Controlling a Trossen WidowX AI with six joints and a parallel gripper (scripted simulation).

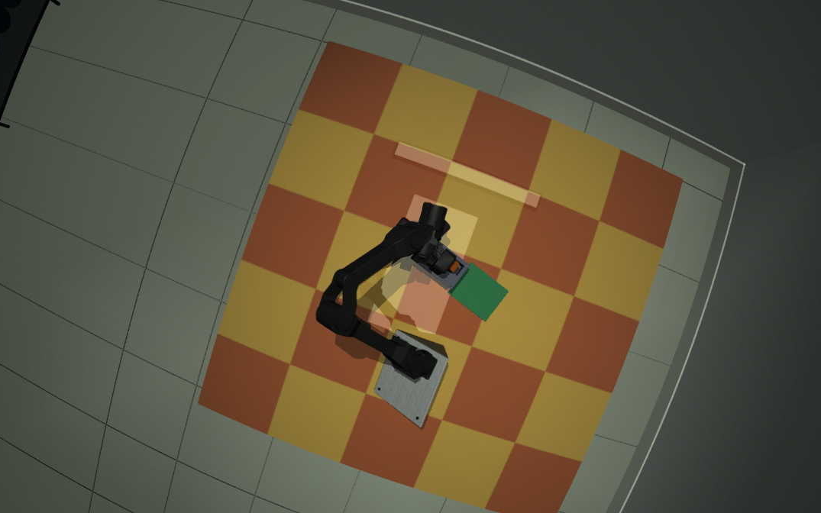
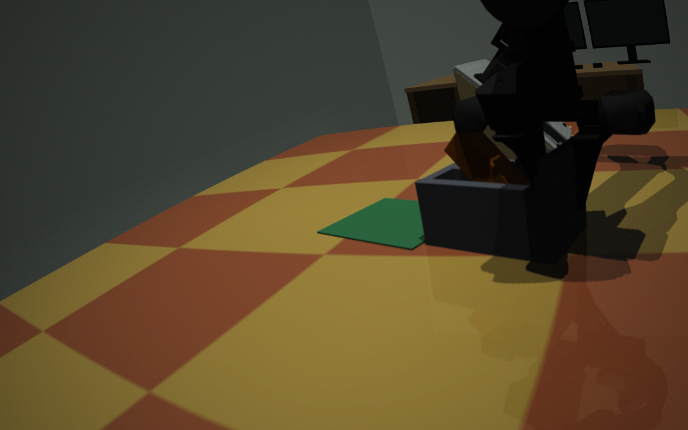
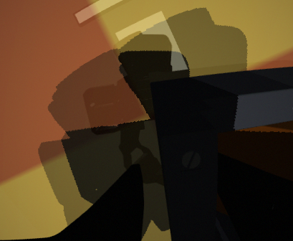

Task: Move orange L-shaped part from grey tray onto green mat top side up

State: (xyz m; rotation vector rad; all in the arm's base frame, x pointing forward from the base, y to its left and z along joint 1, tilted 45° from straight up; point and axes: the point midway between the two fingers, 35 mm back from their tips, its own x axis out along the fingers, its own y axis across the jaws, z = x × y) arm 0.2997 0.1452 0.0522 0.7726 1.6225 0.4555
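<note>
Right now the orange part is 5 cm to the right of my gripper tip, 2 cm behind it and 1 cm above it. Round my gripper tip: green mat (22 cm to the right, 6 cm behind, 5 cm below).
</note>
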